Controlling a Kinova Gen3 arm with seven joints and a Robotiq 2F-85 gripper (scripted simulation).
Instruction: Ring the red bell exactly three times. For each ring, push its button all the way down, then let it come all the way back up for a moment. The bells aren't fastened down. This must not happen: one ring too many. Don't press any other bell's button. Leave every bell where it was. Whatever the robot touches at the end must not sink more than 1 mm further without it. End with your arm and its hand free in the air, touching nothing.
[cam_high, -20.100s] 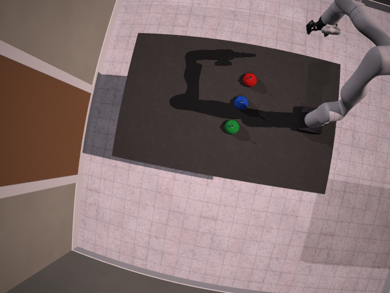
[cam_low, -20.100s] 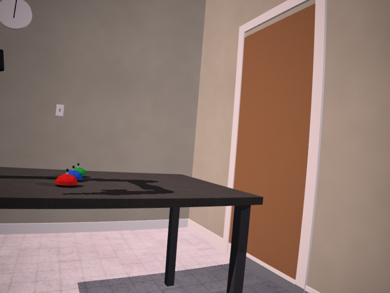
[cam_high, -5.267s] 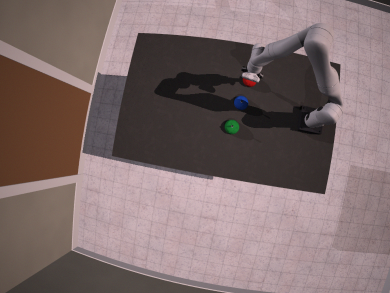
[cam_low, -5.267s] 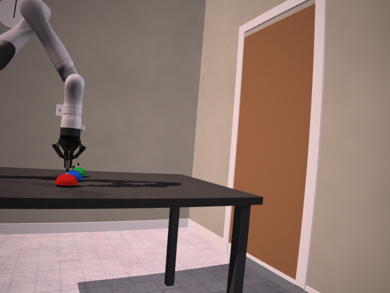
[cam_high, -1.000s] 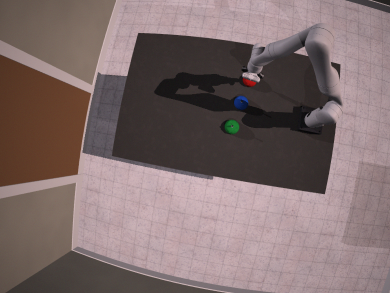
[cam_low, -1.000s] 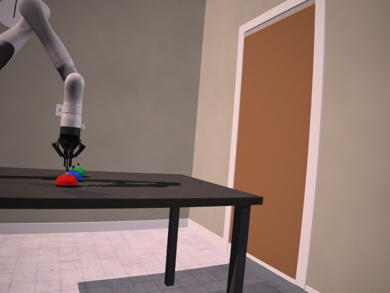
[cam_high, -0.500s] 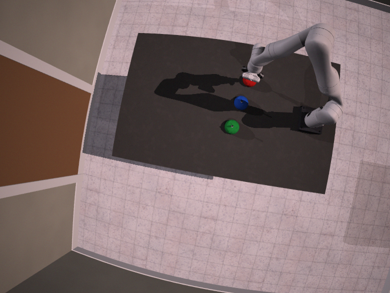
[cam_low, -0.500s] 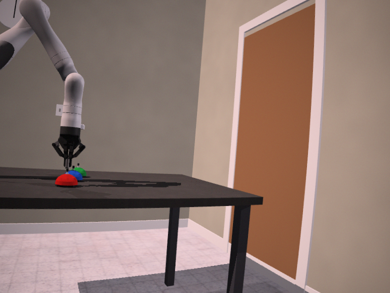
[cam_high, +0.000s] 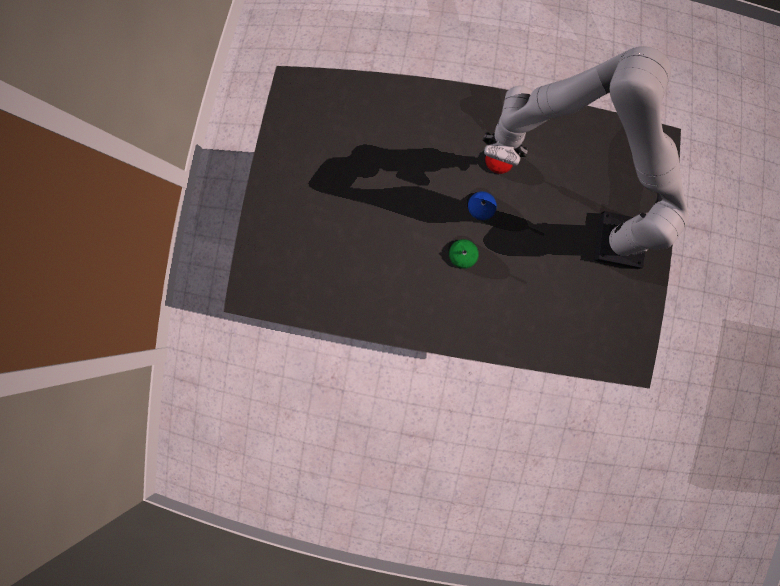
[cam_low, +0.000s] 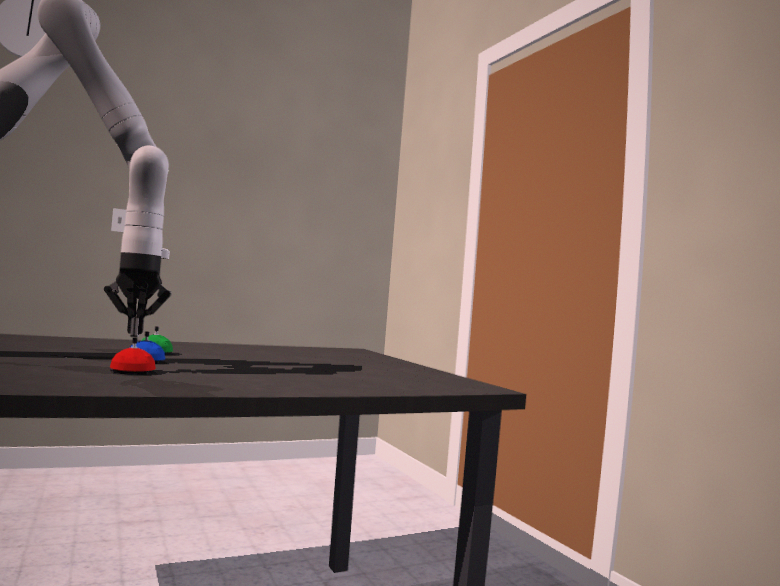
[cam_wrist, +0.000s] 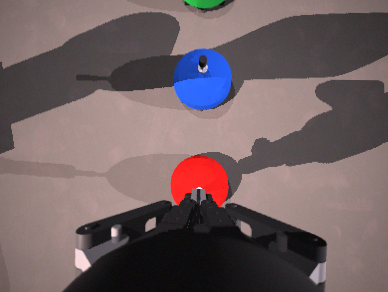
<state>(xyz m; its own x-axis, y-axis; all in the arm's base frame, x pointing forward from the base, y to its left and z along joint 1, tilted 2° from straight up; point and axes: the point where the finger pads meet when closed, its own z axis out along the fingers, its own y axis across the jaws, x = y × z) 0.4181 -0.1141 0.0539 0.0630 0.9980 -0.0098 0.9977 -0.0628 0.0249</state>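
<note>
Now: hand 50 mm above the red bell. From my hand the other things lie so: blue bell 150 mm to the left, 50 mm below, 10 mm ahead; then green bell 300 mm to the left, 50 mm below, 20 mm ahead.
</note>
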